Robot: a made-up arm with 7 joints.
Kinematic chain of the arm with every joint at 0, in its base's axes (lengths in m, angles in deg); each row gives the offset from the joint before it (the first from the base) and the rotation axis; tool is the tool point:
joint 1: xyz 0 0 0.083 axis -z
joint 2: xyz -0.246 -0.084 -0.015 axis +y
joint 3: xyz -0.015 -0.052 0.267 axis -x
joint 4: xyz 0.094 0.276 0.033 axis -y
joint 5: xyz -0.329 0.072 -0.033 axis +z
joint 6: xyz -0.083 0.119 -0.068 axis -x
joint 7: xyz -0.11 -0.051 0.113 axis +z
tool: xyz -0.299 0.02 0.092
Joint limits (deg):
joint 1: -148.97..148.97
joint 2: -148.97..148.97
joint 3: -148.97..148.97
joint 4: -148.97..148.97
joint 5: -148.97..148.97
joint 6: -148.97..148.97
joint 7: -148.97..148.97
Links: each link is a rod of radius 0.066 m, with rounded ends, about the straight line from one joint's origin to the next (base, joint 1, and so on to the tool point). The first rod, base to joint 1, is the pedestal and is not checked.
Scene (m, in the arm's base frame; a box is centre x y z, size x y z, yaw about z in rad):
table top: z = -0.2
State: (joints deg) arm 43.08 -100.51 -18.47 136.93 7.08 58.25 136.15
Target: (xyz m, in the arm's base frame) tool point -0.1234 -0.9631 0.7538
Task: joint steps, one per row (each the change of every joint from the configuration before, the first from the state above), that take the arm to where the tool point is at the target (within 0.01 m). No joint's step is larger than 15 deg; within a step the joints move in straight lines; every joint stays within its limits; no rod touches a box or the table.
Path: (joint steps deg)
1: -13.43 4.41 -9.48 1.34 -0.85 3.33 1.42
2: -13.42 4.41 -9.48 1.34 -0.84 3.33 1.43
3: -13.43 4.40 -9.48 1.33 -0.85 3.33 1.42
4: -13.43 4.41 -9.48 1.34 -0.84 3.34 1.43
5: -13.43 4.41 -9.48 1.34 -0.85 3.33 1.42
6: -13.42 4.41 -9.47 1.34 -0.84 3.33 1.43
7: -13.43 4.41 -9.48 1.33 -0.85 3.33 1.42
8: -13.43 4.40 -9.48 1.34 -0.85 3.33 1.43
9: -13.42 4.41 -9.48 1.34 -0.84 3.33 1.42

